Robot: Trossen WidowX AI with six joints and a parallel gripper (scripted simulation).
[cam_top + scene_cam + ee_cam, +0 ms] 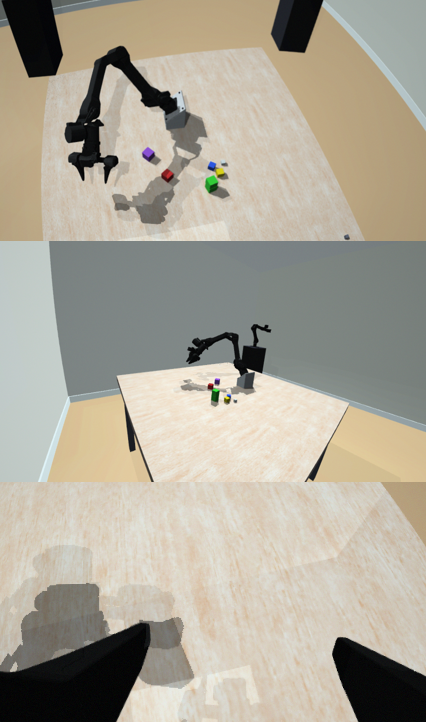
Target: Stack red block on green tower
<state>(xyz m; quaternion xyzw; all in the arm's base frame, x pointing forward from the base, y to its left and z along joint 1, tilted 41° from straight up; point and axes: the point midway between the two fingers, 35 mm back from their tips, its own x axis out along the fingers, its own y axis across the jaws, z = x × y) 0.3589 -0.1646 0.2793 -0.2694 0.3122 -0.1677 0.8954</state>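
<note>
Right now the red block is 90 mm behind my gripper tip, 280 mm to the left of it and 120 mm below it. Round my gripper tip: blue block (130 mm behind, 460 mm to the left, 120 mm below); then purple block (190 mm behind, 200 mm to the left, 120 mm below); then yellow block (90 mm behind, 490 mm to the left, 120 mm below).
</note>
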